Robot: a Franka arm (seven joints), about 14 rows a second.
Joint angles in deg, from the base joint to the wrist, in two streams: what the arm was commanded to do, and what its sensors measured. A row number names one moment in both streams.
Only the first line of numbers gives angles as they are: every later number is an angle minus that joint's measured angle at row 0.
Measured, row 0:
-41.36 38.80 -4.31 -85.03 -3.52 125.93 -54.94
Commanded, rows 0 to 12:
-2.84 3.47 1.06 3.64 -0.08 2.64 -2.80
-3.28 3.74 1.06 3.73 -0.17 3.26 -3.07
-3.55 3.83 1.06 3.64 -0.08 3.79 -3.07
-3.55 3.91 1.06 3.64 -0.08 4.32 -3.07
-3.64 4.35 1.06 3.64 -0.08 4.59 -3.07
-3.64 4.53 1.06 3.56 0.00 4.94 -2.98
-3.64 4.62 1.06 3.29 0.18 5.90 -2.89
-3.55 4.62 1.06 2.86 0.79 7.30 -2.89
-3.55 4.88 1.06 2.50 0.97 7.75 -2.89
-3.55 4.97 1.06 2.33 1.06 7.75 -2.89
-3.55 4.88 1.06 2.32 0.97 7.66 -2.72
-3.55 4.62 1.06 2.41 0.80 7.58 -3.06
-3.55 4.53 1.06 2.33 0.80 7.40 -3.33
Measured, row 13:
-2.97 4.74 0.50 1.96 0.20 7.15 -2.26
